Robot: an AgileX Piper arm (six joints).
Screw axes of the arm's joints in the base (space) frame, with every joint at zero. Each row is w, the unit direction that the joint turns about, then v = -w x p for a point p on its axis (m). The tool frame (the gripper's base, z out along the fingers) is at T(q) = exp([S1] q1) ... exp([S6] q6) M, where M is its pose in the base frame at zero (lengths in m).
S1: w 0 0 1 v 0 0 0
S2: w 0 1 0 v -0.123 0 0
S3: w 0 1 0 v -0.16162 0 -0.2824
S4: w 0.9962 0 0.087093 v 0 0.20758 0
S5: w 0 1 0 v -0.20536 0 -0.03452
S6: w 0.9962 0 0.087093 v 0 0.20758 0
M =
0.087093 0 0.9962 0.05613
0 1 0 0
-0.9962 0 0.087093 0.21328
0 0 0 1
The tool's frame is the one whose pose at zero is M.
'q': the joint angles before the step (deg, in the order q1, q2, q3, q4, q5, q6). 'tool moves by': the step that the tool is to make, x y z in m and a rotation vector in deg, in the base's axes. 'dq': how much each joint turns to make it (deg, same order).
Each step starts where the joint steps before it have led.
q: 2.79 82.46 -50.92 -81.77 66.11 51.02
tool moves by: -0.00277 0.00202 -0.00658 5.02 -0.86 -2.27
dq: 0.14 0.00 0.01 5.04 -0.28 1.18
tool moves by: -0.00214 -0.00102 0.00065 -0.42 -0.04 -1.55
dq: -0.01 0.00 -0.01 0.15 1.53 0.40
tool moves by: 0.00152 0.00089 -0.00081 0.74 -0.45 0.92
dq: 0.00 -0.01 0.00 0.14 -1.22 0.22
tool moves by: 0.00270 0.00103 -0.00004 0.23 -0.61 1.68
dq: 0.01 0.01 0.00 -0.69 -1.69 0.28
